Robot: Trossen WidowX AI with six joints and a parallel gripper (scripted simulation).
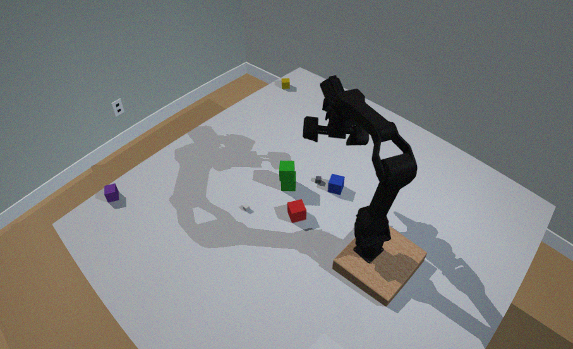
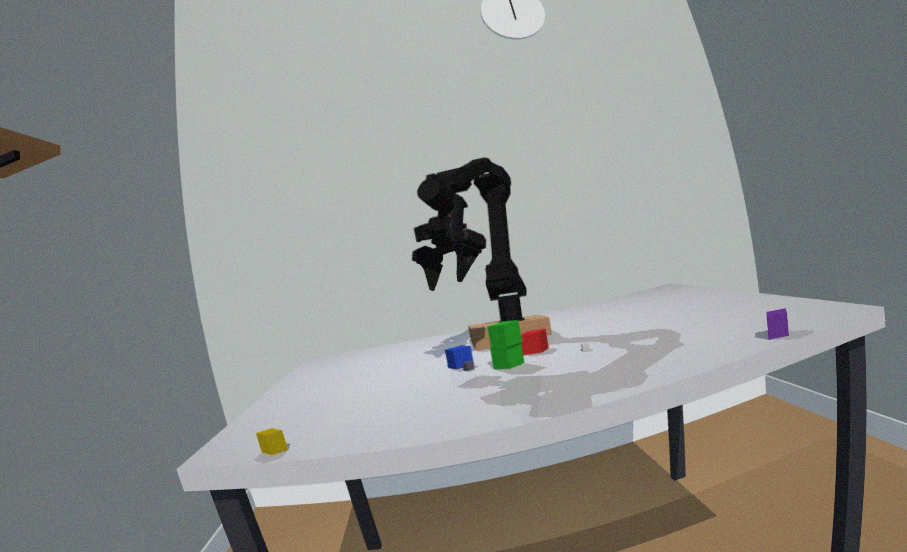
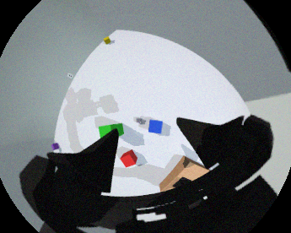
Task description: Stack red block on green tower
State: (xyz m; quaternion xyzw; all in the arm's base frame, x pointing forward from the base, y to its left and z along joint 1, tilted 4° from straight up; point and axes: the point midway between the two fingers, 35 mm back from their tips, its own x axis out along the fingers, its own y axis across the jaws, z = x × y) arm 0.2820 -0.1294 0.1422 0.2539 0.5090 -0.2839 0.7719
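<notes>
The red block lies 30 mm behind my gripper tip, 170 mm to the left of it and 160 mm below it. The rest, counted from my gripper tip: blue block: 30 mm behind, 160 mm below; grey cube: 30 mm ahead, 20 mm to the left, 170 mm below; yellow block: 530 mm ahead, 280 mm to the right, 170 mm below.
</notes>
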